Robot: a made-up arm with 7 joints. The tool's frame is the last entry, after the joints.
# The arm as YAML. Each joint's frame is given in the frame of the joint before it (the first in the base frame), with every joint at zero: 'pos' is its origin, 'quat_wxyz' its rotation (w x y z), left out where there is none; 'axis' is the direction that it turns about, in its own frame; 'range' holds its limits. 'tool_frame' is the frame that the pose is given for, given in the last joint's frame.
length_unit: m
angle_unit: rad
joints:
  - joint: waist
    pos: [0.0, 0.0, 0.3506]
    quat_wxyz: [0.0, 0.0, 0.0, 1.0]
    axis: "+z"
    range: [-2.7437, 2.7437]
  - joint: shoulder
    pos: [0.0, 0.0, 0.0]
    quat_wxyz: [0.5, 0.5, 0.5, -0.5]
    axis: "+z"
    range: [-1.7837, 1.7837]
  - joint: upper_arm
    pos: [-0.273, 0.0, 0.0]
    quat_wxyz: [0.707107, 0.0, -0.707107, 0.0]
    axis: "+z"
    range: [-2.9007, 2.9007]
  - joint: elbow
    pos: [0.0, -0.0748, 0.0]
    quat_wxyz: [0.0, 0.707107, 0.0, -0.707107]
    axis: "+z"
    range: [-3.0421, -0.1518]
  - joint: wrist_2
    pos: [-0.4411, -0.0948, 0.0]
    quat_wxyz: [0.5, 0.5, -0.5, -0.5]
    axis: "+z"
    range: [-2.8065, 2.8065]
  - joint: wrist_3
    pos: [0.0, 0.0, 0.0]
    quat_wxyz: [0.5, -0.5, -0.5, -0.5]
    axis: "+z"
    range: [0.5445, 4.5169]
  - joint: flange
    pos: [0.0, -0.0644, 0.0]
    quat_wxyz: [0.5, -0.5, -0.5, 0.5]
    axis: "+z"
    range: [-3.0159, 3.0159]
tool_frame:
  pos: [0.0, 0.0, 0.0]
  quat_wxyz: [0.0, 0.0, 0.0, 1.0]
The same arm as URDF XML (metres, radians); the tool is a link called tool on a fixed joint. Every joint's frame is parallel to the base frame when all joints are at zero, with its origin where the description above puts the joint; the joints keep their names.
<robot name="arm">
  <joint name="tool_joint" type="fixed">
    <parent link="link7"/>
    <child link="tool"/>
    <origin xyz="0 0 0" rpy="3.1416 0 0"/>
  </joint>
  <joint name="flange" type="revolute">
    <parent link="link6"/>
    <child link="link7"/>
    <origin xyz="0.0644 0 0" rpy="0 0 0"/>
    <axis xyz="0 0 -1"/>
    <limit lower="-3.0159" upper="3.0159"/>
  </joint>
  <joint name="wrist_3" type="revolute">
    <parent link="link5"/>
    <child link="link6"/>
    <origin xyz="0 0 0" rpy="0 0 0"/>
    <axis xyz="0 -1 0"/>
    <limit lower="0.5445" upper="4.5169"/>
  </joint>
  <joint name="wrist_2" type="revolute">
    <parent link="link4"/>
    <child link="link5"/>
    <origin xyz="-0.0948 0 0.4411" rpy="0 0 0"/>
    <axis xyz="0 0 1"/>
    <limit lower="-2.8065" upper="2.8065"/>
  </joint>
  <joint name="elbow" type="revolute">
    <parent link="link3"/>
    <child link="link4"/>
    <origin xyz="0.0748 0 0" rpy="0 0 0"/>
    <axis xyz="0 -1 0"/>
    <limit lower="-3.0421" upper="-0.1518"/>
  </joint>
  <joint name="upper_arm" type="revolute">
    <parent link="link2"/>
    <child link="link3"/>
    <origin xyz="0 0 0.273" rpy="0 0 0"/>
    <axis xyz="0 0 1"/>
    <limit lower="-2.9007" upper="2.9007"/>
  </joint>
  <joint name="shoulder" type="revolute">
    <parent link="link1"/>
    <child link="link2"/>
    <origin xyz="0 0 0" rpy="0 0 0"/>
    <axis xyz="0 1 0"/>
    <limit lower="-1.7837" upper="1.7837"/>
  </joint>
  <joint name="waist" type="revolute">
    <parent link="base_link"/>
    <child link="link1"/>
    <origin xyz="0 0 0.3506" rpy="0 0 0"/>
    <axis xyz="0 0 1"/>
    <limit lower="-2.7437" upper="2.7437"/>
  </joint>
  <link name="base_link"/>
  <link name="link1"/>
  <link name="link2"/>
  <link name="link3"/>
  <link name="link4"/>
  <link name="link5"/>
  <link name="link6"/>
  <link name="link7"/>
  <link name="tool"/>
</robot>

